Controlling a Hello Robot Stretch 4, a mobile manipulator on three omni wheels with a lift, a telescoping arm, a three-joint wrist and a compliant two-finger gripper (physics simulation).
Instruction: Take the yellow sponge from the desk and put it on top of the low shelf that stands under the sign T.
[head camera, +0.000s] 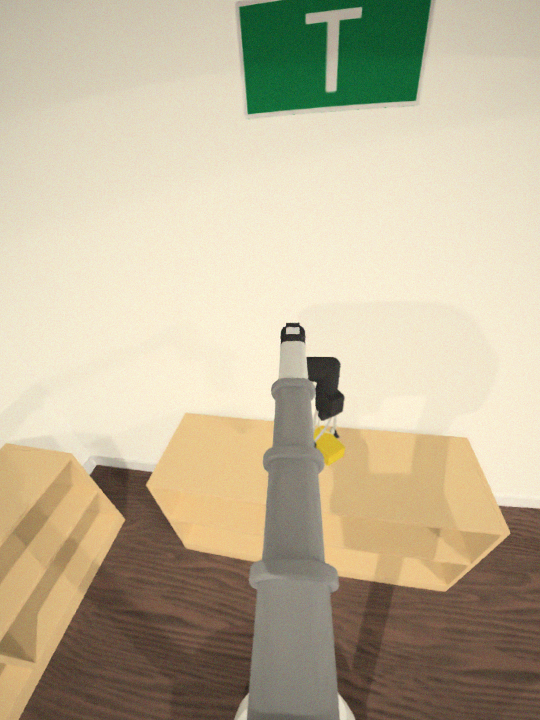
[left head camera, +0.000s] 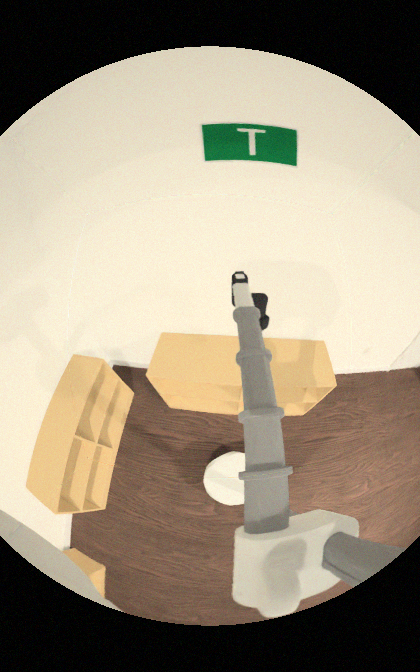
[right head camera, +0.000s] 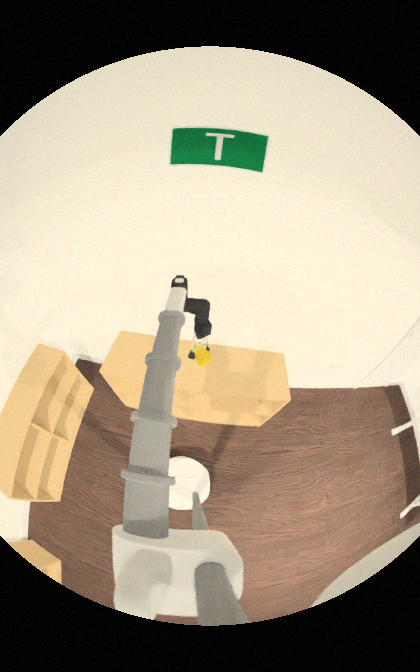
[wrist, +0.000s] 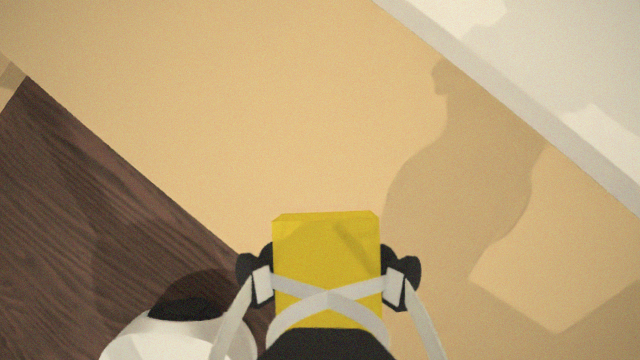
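The yellow sponge is held between the two fingertips of my gripper, which is shut on it. Gripper and sponge hang over the top of the low wooden shelf; the gap below the sponge is hard to judge. In the wrist view the sponge's lower left lies near the shelf's front edge. The green sign T is on the wall above this shelf. The arm hides the sponge in the left head view.
A second wooden shelf stands at the left. My white round base is on the floor before the low shelf. The wall is right behind that shelf. White bars show at the far right.
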